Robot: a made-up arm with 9 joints.
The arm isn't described. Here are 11 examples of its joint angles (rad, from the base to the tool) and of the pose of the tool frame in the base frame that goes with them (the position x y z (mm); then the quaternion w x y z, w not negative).
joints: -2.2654 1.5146 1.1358 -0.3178 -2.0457 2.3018 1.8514 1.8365 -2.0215
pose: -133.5 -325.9 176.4 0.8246 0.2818 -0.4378 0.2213
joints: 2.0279 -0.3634 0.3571 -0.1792 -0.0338 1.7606 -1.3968 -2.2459 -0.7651
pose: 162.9 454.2 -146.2 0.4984 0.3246 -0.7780 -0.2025
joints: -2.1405 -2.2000 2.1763 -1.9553 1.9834 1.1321 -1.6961 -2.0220 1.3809
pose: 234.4 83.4 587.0 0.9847 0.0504 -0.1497 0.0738
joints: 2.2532 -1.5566 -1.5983 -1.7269 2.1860 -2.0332 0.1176 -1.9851 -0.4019
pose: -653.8 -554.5 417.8 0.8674 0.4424 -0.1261 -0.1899
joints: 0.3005 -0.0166 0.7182 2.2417 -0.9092 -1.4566 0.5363 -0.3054 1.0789
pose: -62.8 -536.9 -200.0 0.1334 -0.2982 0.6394 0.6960
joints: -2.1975 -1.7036 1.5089 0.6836 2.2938 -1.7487 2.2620 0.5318 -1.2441
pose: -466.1 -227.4 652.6 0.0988 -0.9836 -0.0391 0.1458
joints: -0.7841 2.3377 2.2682 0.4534 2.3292 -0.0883 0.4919 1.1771 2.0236
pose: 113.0 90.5 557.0 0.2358 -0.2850 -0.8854 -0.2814
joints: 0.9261 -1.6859 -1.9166 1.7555 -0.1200 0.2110 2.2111 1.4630 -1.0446
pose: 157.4 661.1 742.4 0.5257 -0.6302 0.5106 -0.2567
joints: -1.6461 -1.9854 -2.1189 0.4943 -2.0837 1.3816 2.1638 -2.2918 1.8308
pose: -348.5 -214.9 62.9 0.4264 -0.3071 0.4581 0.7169
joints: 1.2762 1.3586 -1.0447 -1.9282 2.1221 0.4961 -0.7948 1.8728 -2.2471
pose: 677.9 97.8 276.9 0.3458 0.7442 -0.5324 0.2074
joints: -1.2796 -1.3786 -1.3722 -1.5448 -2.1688 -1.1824 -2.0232 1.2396 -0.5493
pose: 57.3 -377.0 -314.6 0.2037 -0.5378 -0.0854 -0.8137
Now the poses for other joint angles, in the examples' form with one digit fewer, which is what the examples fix.
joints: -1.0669 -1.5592 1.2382 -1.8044 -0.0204 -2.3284 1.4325 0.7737 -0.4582
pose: -479 296 441 0.819 0.511 0.206 -0.159
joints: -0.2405 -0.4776 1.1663 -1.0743 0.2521 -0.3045 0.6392 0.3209 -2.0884
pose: -153 494 -33 0.200 -0.353 -0.783 -0.471
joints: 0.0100 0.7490 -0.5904 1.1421 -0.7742 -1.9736 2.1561 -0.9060 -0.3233
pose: -135 -653 271 0.275 0.336 0.889 -0.143
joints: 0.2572 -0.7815 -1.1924 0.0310 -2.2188 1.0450 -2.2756 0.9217 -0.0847
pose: 229 369 20 0.036 0.828 -0.171 -0.532
